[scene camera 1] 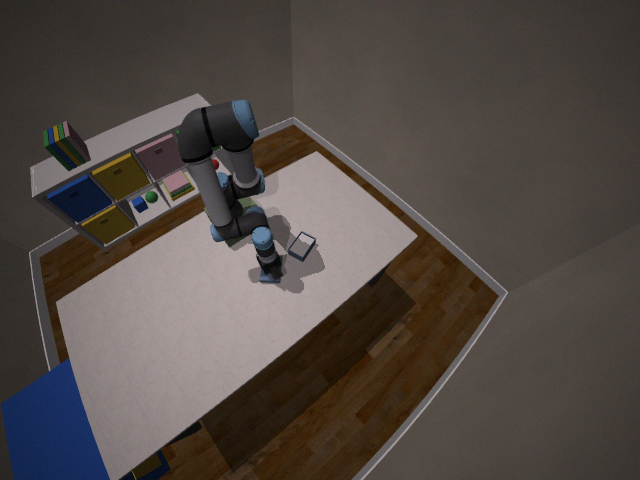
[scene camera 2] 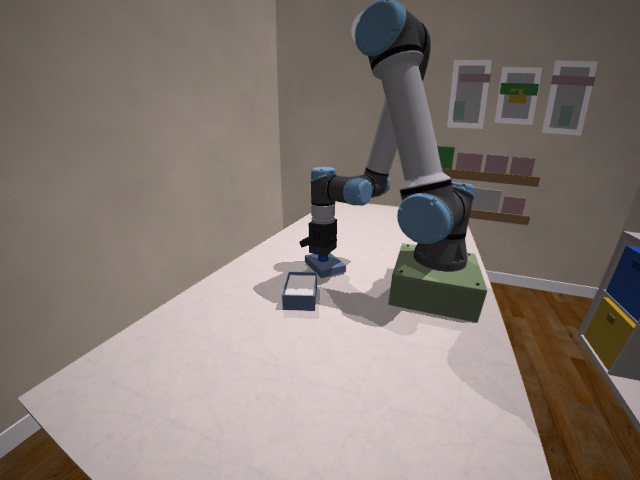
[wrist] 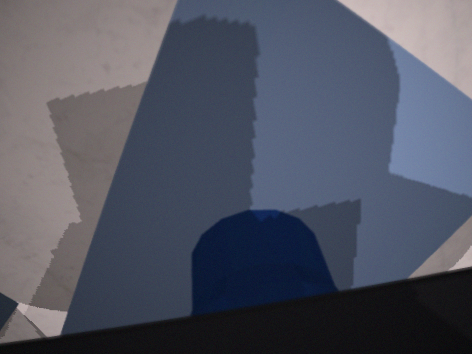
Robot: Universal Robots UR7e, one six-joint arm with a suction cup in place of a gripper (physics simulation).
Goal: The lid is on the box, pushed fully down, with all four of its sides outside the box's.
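Where they show: hand, tool point: (scene camera 2: 323,263) (wrist: 250,234); arm's base, link origin: (scene camera 2: 439,259).
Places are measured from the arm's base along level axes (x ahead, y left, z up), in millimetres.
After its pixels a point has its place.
The blue-grey lid (scene camera 1: 269,280) {x 408, y 9, z -65 mm} (scene camera 2: 333,267) {x 306, y 82, z -63 mm} (wrist: 320,125) {x 399, y 28, z -64 mm} lies flat, top up, on or very close to the table; I cannot tell if a small gap is under it. My gripper's blue suction cup (scene camera 2: 323,257) (wrist: 260,250) is down on the lid's top, touching it, and is shut on the lid. The cup is hidden by the wrist in scene camera 1. The open dark blue box (scene camera 1: 296,255) {x 368, y 179, z -60 mm} (scene camera 2: 299,302) {x 304, y 287, z -70 mm} stands upright beside the lid, apart from it, with a light inside. A dark corner of the box (wrist: 6,309) {x 327, y 159, z -91 mm} shows at the lower left of the wrist view.
The arm's green base block (scene camera 2: 434,297) {x -9, y 141, z -45 mm} stands on the white table (scene camera 1: 170,330) {x 367, y -483, z -97 mm} (scene camera 2: 258,382) {x 251, y 518, z -96 mm}. A shelf unit (scene camera 1: 116,138) with coloured bins is behind the table. A blue surface (scene camera 1: 51,423) adjoins the table's left end. Walls are beyond the table.
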